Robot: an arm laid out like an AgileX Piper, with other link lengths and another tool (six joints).
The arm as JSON. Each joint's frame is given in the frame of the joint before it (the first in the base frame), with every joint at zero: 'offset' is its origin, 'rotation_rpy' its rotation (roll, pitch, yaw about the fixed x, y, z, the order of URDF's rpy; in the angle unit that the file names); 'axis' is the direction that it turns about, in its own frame. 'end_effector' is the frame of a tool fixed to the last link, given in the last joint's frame.
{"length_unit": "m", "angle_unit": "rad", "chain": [
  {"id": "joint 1", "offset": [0.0, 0.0, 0.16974], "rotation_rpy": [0.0, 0.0, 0.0], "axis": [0.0, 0.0, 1.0]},
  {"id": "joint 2", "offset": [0.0, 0.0, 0.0], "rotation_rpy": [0.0, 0.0, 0.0], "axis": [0.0, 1.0, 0.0]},
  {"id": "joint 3", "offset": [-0.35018, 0.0, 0.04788], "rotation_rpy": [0.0, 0.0, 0.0], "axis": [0.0, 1.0, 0.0]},
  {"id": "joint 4", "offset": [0.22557, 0.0, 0.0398], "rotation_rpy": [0.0, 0.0, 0.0], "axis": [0.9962, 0.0, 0.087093]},
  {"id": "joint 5", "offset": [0.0, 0.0, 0.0], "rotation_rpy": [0.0, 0.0, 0.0], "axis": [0.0, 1.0, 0.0]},
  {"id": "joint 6", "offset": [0.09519, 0.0, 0.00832], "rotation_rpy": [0.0, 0.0, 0.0], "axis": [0.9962, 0.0, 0.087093]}
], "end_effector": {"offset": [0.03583, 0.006, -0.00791], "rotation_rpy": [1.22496, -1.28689, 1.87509]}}
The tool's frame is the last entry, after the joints.
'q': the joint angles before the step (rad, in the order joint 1, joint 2, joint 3, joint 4, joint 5, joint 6). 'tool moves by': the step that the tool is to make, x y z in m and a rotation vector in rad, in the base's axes. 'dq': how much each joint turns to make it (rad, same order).
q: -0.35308 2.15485 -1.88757 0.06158 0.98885 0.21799
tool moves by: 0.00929 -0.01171 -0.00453 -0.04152 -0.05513 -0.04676
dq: -0.00679 0.01692 -0.00205 -0.04034 -0.08274 0.04869
